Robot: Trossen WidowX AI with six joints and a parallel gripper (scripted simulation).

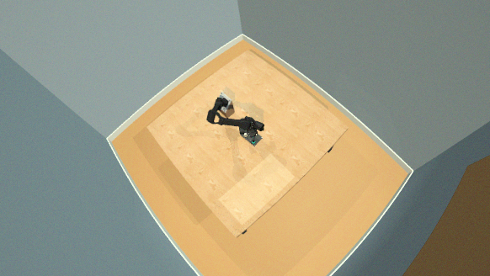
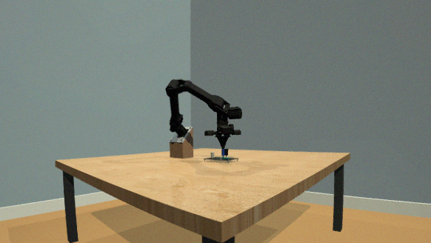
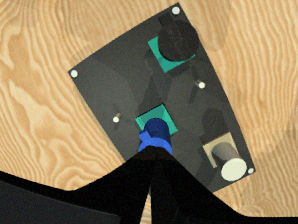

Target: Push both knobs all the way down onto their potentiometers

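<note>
The black knob is 5 cm ahead of my gripper tip, 3 cm to the right of it and 1 cm below it. From my gripper tip the other things lie so: green potentiometer: 5 cm ahead, 3 cm to the right, 2 cm below; blue knob: 2 cm below.
</note>
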